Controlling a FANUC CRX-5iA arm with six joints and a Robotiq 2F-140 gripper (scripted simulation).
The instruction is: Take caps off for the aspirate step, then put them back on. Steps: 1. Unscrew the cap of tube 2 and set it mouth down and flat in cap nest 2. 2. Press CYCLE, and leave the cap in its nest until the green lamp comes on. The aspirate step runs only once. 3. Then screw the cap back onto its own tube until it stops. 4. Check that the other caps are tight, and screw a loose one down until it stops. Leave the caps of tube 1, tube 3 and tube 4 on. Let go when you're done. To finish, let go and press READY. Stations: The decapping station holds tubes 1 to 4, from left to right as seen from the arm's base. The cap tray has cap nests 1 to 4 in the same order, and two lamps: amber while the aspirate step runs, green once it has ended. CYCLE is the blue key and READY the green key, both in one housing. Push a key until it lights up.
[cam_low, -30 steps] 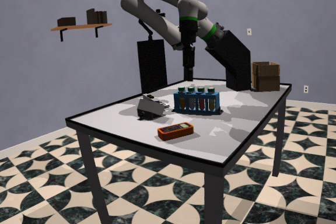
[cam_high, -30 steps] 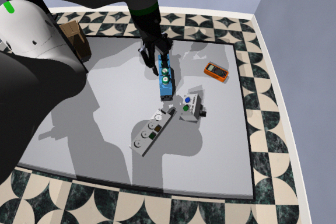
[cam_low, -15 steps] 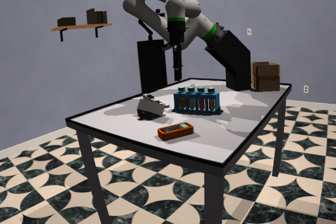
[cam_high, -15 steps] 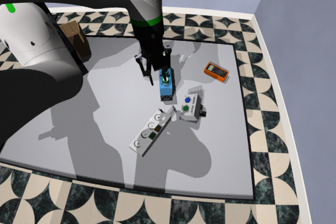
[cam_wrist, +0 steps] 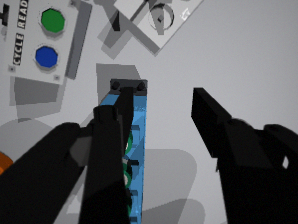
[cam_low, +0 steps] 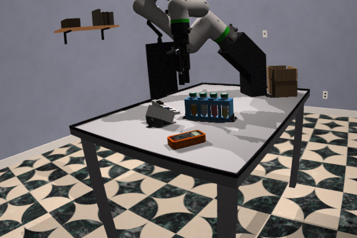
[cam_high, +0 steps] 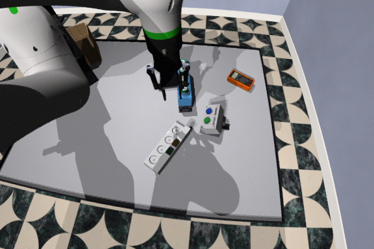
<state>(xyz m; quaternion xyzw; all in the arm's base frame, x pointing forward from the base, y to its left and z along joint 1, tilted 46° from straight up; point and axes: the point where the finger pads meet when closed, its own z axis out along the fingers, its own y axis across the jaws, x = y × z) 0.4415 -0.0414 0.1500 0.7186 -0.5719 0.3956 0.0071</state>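
Now: the cap 5 cm ahead of my hand, 17 cm to the left of it and 7 cm below it. Round my hand: green ready key (13 cm ahead, 7 cm to the right, 12 cm below); blue cycle key (15 cm ahead, 2 cm to the right, 12 cm below); key housing (16 cm ahead, 5 cm to the right, 13 cm below).
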